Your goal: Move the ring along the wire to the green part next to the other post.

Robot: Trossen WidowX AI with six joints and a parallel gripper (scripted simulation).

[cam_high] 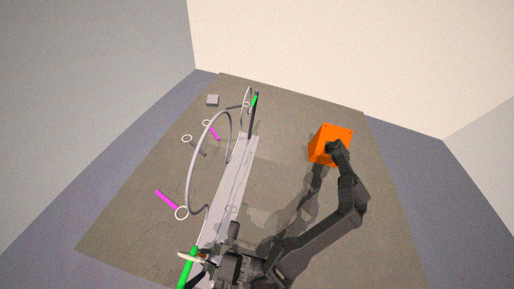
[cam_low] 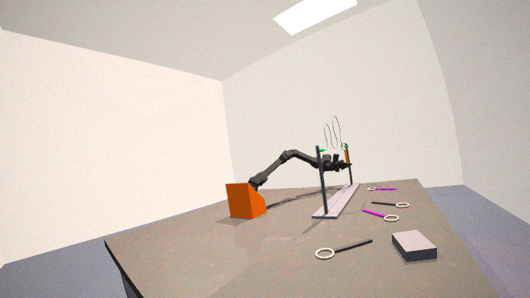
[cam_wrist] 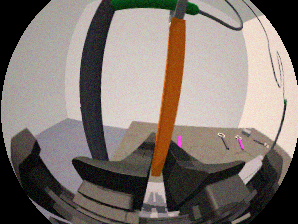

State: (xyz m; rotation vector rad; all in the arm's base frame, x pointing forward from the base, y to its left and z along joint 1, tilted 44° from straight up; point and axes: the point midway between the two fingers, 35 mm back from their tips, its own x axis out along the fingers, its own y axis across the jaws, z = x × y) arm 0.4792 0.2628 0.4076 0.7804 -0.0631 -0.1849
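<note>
Now: the ring with orange handle 3 cm behind my gripper tip and 8 cm above it. From my gripper tip the other things lie so: grey block (17 cm ahead, 80 cm to the right, 15 cm below).
</note>
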